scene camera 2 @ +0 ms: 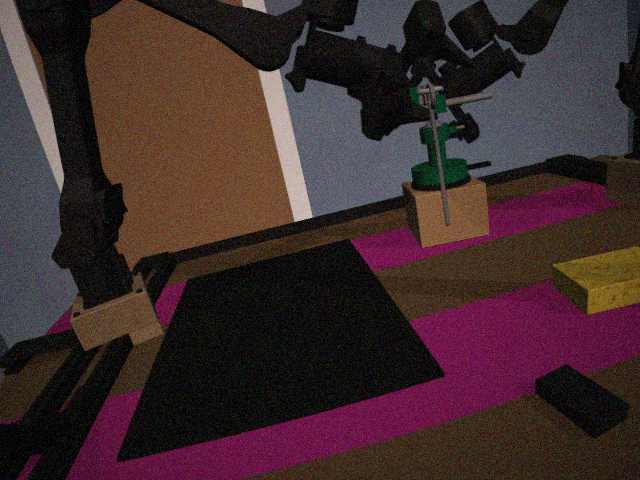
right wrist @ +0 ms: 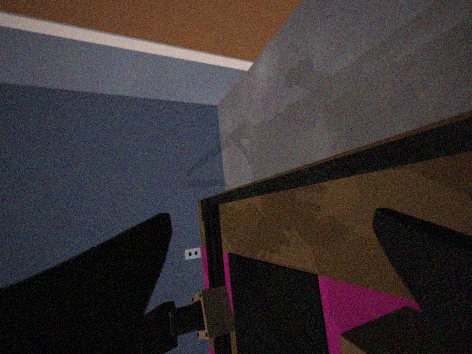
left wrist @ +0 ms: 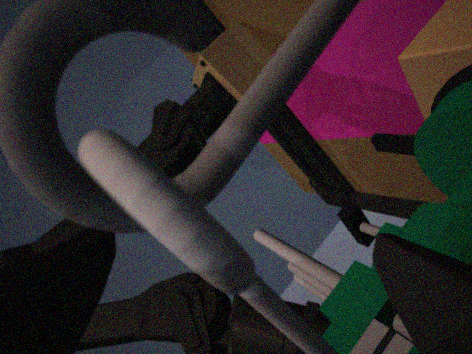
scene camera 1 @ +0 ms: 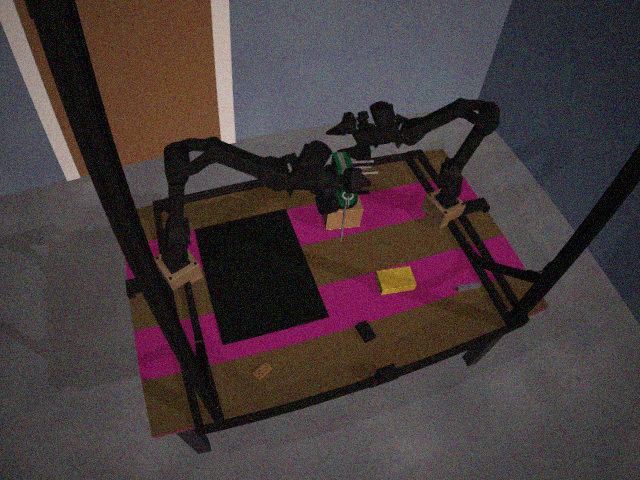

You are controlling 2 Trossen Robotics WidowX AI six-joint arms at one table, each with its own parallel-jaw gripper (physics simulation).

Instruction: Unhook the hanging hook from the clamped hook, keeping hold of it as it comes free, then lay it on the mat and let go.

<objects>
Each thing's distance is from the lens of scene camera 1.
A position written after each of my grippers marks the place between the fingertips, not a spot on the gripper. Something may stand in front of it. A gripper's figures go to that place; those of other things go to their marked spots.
my left gripper (scene camera 1: 359,184): 121 cm
my right gripper (scene camera 1: 331,142): 140 cm
black mat (scene camera 1: 259,281): 126 cm
wooden block (scene camera 1: 353,216): 135 cm
</objects>
